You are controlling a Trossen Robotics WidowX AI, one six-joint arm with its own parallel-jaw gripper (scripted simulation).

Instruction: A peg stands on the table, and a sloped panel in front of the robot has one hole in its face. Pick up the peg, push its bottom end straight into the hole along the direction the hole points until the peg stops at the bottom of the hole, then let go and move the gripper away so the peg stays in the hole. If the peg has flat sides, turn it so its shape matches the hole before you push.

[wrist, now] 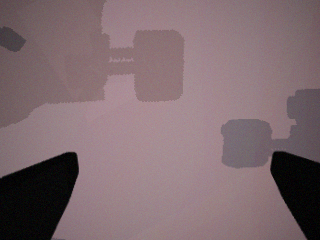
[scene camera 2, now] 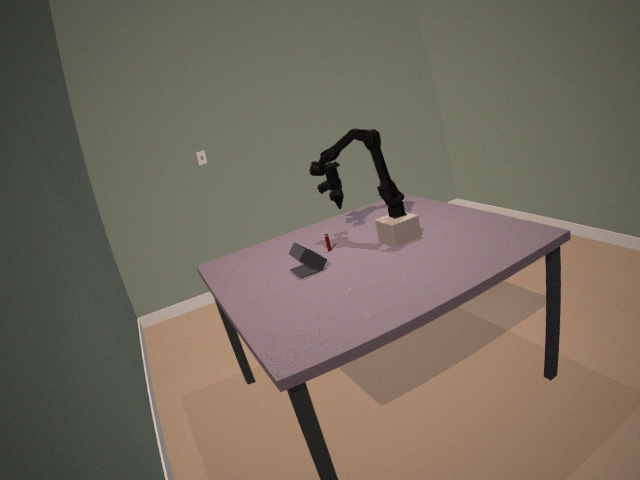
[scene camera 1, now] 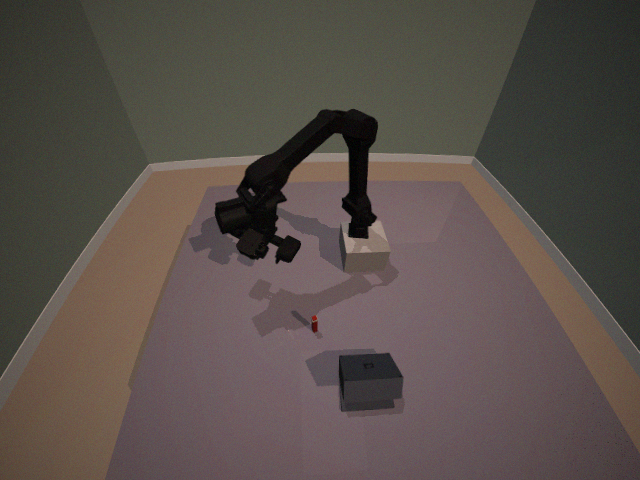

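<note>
From scene camera 1 you'd see the gripper (scene camera 1: 262, 255), and the gripper is open and holds nothing. There's a dark grey sloped panel (scene camera 1: 383, 382) in that view too. The wrist view shows the gripper as well (wrist: 175, 161).
</note>
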